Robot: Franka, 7 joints.
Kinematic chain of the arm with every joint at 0, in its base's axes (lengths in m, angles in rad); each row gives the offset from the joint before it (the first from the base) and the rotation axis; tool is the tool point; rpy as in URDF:
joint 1: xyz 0 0 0.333 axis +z
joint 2: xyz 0 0 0 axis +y
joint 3: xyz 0 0 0.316 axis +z
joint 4: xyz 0.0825 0 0 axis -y
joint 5: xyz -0.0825 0 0.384 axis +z
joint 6: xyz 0 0 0 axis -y
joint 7: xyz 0.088 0 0 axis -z
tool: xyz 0 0 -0.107 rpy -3.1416 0 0
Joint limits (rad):
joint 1: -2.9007..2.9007
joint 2: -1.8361..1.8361
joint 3: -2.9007..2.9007
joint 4: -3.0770..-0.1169
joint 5: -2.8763..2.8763
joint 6: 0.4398..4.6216
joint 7: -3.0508..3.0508
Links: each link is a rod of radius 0.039 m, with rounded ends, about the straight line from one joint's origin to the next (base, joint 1, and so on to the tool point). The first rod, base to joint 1, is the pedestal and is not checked.
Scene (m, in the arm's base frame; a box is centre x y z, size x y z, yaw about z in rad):
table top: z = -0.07
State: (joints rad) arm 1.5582 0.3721 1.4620 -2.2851 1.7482 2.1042 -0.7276
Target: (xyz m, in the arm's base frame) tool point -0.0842 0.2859 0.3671
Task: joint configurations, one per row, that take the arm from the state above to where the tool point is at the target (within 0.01 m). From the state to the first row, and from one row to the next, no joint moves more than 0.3 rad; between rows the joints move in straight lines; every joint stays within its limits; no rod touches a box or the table.
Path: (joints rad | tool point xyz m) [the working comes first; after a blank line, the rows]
Joints at the target: 1.3690 -0.8679 0.8187 -2.9751 1.8368 2.8186 -0.7276
Straight joint move there: clear.

1: 1.5204 0.1241 1.3333 -2.4231 1.7659 2.2471 -0.7276 | -0.4786 0.1099 0.3050
2: 1.4825 -0.1239 1.2047 -2.5611 1.7836 2.3899 -0.7276 | -0.3979 0.1932 0.2776
3: 1.4447 -0.3719 1.0760 -2.6991 1.8014 2.5328 -0.7276 | -0.2976 0.2598 0.2885
4: 1.4068 -0.6199 0.9473 -2.8371 1.8191 2.6757 -0.7276 | -0.1889 0.2926 0.3244
5: 1.3690 -0.8679 0.8187 -2.9751 1.8368 2.8186 -0.7276 | -0.0842 0.2859 0.3671

